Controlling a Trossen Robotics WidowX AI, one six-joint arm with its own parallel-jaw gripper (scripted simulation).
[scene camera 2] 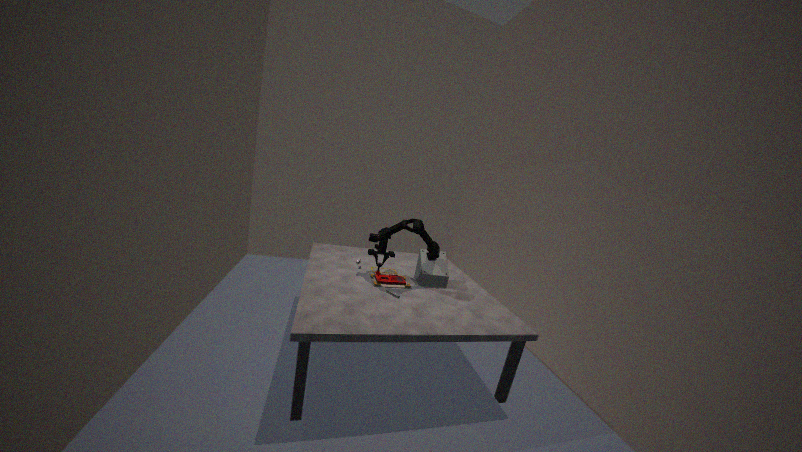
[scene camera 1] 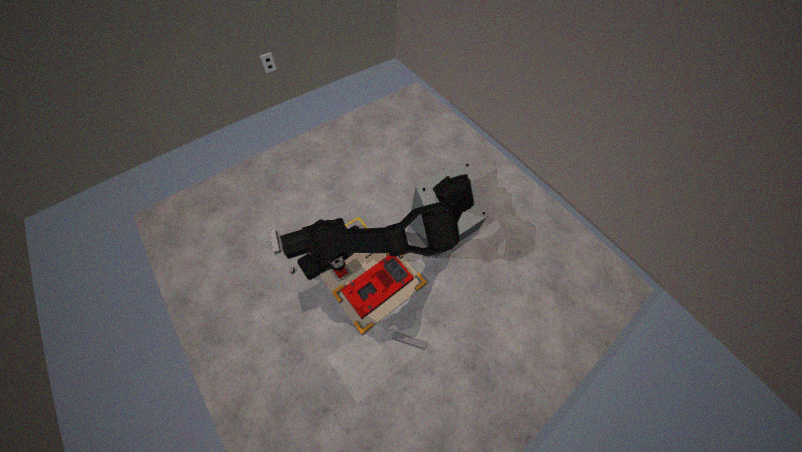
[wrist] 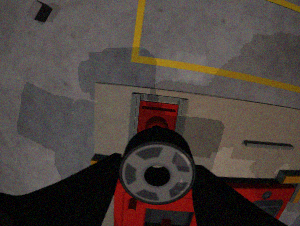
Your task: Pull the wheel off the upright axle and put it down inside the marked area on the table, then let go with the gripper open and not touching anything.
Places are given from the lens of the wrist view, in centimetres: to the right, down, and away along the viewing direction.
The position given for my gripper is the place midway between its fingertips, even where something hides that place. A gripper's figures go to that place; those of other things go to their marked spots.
my gripper (wrist: 157, 166): 0, 3, 10
wheel (wrist: 155, 146): 0, 2, 8
